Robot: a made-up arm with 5 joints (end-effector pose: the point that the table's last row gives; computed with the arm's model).
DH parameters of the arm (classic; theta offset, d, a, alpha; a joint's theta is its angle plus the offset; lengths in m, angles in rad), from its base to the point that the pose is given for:
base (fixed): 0 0.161 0 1.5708
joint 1: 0 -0.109 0.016 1.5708
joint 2: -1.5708 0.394 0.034 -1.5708
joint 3: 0 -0.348 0.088 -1.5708
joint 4: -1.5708 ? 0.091 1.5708
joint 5: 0 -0.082 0.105 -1.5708
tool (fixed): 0 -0.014 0 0
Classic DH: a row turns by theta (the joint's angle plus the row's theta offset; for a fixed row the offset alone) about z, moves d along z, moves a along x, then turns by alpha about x.
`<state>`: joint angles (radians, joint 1 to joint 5).
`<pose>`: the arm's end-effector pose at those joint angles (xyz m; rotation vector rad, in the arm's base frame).
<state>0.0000 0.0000 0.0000 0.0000 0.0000</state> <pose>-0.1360 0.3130 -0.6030 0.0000 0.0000 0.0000</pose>
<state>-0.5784 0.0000 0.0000 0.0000 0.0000</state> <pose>-0.5315 0.3130 -0.4044 0.0000 0.5784 0.0000</pose>
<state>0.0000 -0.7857 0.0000 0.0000 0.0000</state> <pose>-0.2357 0.1457 -0.6030 0.0000 0.0000 0.7857</pose>
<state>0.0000 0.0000 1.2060 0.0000 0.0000</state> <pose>-0.1360 0.5493 -0.2062 1.2060 0.0000 0.0000</pose>
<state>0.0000 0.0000 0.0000 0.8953 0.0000</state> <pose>-0.2734 0.4352 -0.6030 0.0000 0.0000 0.8953</pose>
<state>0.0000 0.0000 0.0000 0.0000 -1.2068</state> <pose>-0.2167 0.3130 -0.6921 0.0000 1.2068 0.0000</pose>
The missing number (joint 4, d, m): -0.356
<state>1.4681 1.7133 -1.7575 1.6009 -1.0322</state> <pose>0.4837 0.6028 -0.2606 0.1184 1.3168 0.1114</pose>
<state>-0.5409 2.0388 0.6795 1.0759 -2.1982</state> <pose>0.1619 0.2882 -0.6839 0.7877 1.8242 -0.7076</pose>
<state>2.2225 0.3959 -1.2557 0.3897 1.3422</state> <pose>0.7070 0.0762 0.3484 -1.4919 -2.5536 -0.7111</pose>
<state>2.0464 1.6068 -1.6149 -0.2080 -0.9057</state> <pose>0.6368 0.3134 0.0437 1.1315 0.3733 -1.3901</pose>
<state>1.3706 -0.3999 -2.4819 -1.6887 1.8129</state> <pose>0.1536 -0.1083 -0.0658 1.0773 0.5142 0.1820</pose>
